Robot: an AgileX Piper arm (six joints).
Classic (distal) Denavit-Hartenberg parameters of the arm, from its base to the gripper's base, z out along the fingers. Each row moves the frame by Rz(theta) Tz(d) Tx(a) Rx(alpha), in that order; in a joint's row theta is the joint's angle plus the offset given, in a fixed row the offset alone. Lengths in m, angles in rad.
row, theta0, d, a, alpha
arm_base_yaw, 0, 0.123, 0, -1.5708
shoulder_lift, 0.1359, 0, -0.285, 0
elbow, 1.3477, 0, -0.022, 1.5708
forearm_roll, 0, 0.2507, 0, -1.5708
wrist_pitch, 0, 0, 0, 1.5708
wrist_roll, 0, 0.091, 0, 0
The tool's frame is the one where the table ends.
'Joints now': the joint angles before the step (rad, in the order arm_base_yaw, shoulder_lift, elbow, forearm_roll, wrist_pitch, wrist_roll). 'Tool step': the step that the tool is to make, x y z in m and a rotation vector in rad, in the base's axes. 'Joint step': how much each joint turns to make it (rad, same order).
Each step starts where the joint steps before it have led.
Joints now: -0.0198, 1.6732, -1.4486, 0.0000, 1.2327, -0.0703
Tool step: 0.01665, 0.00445, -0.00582, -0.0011, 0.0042, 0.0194
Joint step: 0.0135, 0.0620, -0.0578, 0.0000, 0.0000, -0.0060
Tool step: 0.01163, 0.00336, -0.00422, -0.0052, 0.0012, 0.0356
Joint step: 0.0094, 0.0435, -0.0423, 0.0000, 0.0001, -0.0267
